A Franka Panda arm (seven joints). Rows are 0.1 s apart.
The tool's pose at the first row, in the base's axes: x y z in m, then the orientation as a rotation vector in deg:
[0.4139 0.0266 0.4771 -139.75 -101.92 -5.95]
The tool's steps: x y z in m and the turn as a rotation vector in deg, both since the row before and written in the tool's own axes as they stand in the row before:
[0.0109 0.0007 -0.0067 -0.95 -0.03 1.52]
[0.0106 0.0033 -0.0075 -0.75 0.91 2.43]
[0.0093 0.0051 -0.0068 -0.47 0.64 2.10]
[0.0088 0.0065 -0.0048 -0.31 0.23 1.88]
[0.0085 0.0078 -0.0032 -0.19 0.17 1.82]
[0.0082 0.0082 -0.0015 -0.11 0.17 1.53]
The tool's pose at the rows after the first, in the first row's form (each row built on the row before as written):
[0.4180 0.0357 0.4851 -141.72 -100.39 -6.64]
[0.4246 0.0435 0.4937 -143.81 -97.24 -8.22]
[0.4327 0.0492 0.5015 -145.51 -94.47 -9.24]
[0.4421 0.0538 0.5073 -147.07 -92.04 -9.63]
[0.4527 0.0575 0.5115 -148.49 -89.65 -9.85]
[0.4637 0.0606 0.5139 -149.60 -87.60 -10.02]

